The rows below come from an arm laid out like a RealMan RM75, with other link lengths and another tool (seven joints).
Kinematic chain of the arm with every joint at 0, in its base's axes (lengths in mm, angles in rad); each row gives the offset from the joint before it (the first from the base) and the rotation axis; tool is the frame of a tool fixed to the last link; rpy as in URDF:
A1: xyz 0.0 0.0 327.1 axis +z
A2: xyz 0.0 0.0 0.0 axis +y
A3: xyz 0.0 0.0 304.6 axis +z
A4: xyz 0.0 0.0 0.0 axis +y
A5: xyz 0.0 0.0 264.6 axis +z
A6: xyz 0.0 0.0 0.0 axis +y
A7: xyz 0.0 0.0 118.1 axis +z
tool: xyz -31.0 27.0 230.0 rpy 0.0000 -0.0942 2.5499
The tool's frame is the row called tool.
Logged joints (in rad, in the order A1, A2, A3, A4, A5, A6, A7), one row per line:
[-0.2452, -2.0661, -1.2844, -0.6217, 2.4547, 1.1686, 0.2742]
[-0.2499, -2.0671, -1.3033, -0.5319, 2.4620, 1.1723, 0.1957]
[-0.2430, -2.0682, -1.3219, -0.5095, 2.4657, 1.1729, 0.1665]
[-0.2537, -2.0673, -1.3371, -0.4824, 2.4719, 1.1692, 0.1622]
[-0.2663, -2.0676, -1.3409, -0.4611, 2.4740, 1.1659, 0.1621]
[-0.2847, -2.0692, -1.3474, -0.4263, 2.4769, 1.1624, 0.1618]
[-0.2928, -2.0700, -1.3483, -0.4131, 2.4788, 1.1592, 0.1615]
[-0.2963, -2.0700, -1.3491, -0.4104, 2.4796, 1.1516, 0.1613]
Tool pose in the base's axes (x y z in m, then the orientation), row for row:
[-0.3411, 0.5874, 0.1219, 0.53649, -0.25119, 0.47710, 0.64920]
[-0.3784, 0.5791, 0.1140, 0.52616, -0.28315, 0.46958, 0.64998]
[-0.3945, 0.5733, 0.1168, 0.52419, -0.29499, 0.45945, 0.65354]
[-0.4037, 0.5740, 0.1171, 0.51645, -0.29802, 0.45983, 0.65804]
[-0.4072, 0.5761, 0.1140, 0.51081, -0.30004, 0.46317, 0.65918]
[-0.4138, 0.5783, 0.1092, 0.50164, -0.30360, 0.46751, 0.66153]
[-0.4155, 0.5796, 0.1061, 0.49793, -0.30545, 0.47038, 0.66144]
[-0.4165, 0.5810, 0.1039, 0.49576, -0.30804, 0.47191, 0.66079]
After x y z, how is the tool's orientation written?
As a quaternion, w x y z.
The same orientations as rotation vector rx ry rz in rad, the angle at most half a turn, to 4 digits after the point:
[-0.5980, 1.1358, 1.5455]
[-0.6771, 1.1229, 1.5542]
[-0.7060, 1.0996, 1.5641]
[-0.7156, 1.1041, 1.5801]
[-0.7222, 1.1149, 1.5867]
[-0.7337, 1.1298, 1.5987]
[-0.7394, 1.1386, 1.6011]
[-0.7463, 1.1434, 1.6010]

